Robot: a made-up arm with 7 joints. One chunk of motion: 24 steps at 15 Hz.
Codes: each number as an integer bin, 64 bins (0 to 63) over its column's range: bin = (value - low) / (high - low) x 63, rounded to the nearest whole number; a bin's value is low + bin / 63 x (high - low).
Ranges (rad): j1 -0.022..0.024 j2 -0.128..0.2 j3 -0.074..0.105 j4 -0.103..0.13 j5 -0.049..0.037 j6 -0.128..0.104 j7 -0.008..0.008
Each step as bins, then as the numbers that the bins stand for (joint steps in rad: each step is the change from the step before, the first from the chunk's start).
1 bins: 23 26 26 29 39 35 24
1 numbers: -0.00521 0.00737 -0.00013 0.00425 0.00424 0.00089 -0.00190
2 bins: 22 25 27 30 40 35 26
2 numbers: -0.00594 0.00216 0.00271 0.00795 0.00560 0.00089 -0.00140
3 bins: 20 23 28 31 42 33 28
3 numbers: -0.00740 -0.00825 0.00556 0.01165 0.00833 -0.00648 -0.00089
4 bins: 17 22 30 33 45 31 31
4 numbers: -0.00959 -0.01346 0.01124 0.01905 0.01243 -0.01384 -0.00013
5 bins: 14 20 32 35 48 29 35
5 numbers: -0.01178 -0.02387 0.01692 0.02644 0.01652 -0.02121 0.00089
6 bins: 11 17 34 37 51 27 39
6 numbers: -0.01397 -0.03949 0.02260 0.03384 0.02062 -0.02857 0.00190
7 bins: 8 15 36 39 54 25 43
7 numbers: -0.01616 -0.04990 0.02829 0.04124 0.02471 -0.03594 0.00292
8 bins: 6 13 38 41 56 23 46
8 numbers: -0.01762 -0.06032 0.03397 0.04863 0.02744 -0.04330 0.00368
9 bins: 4 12 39 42 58 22 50
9 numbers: -0.01908 -0.06552 0.03681 0.05233 0.03017 -0.04698 0.00470
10 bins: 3 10 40 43 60 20 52
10 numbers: -0.01981 -0.07594 0.03965 0.05603 0.03290 -0.05435 0.00521
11 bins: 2 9 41 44 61 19 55
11 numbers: -0.02054 -0.08114 0.04249 0.05973 0.03427 -0.05803 0.00597
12 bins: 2 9 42 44 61 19 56
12 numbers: -0.02054 -0.08114 0.04533 0.05973 0.03427 -0.05803 0.00622
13 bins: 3 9 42 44 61 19 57
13 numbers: -0.01981 -0.08114 0.04533 0.05973 0.03427 -0.05803 0.00648
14 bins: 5 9 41 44 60 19 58
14 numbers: -0.01835 -0.08114 0.04249 0.05973 0.03290 -0.05803 0.00673
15 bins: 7 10 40 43 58 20 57
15 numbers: -0.01689 -0.07594 0.03965 0.05603 0.03017 -0.05435 0.00648
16 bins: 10 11 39 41 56 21 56
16 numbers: -0.01470 -0.07073 0.03681 0.04863 0.02744 -0.05067 0.00622
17 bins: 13 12 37 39 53 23 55
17 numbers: -0.01251 -0.06552 0.03113 0.04124 0.02335 -0.04330 0.00597
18 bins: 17 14 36 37 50 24 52
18 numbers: -0.00959 -0.05511 0.02829 0.03384 0.01925 -0.03962 0.00521
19 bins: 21 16 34 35 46 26 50
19 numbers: -0.00667 -0.04470 0.02260 0.02644 0.01379 -0.03225 0.00470
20 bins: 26 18 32 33 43 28 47
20 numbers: -0.00302 -0.03429 0.01692 0.01905 0.00970 -0.02489 0.00394
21 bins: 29 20 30 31 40 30 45
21 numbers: -0.00083 -0.02387 0.01124 0.01165 0.00560 -0.01752 0.00343
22 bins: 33 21 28 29 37 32 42
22 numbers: 0.00210 -0.01867 0.00556 0.00425 0.00151 -0.01016 0.00267
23 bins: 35 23 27 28 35 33 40
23 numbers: 0.00356 -0.00825 0.00271 0.00056 -0.00122 -0.00648 0.00216
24 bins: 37 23 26 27 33 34 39
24 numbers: 0.00502 -0.00825 -0.00013 -0.00314 -0.00395 -0.00279 0.00190
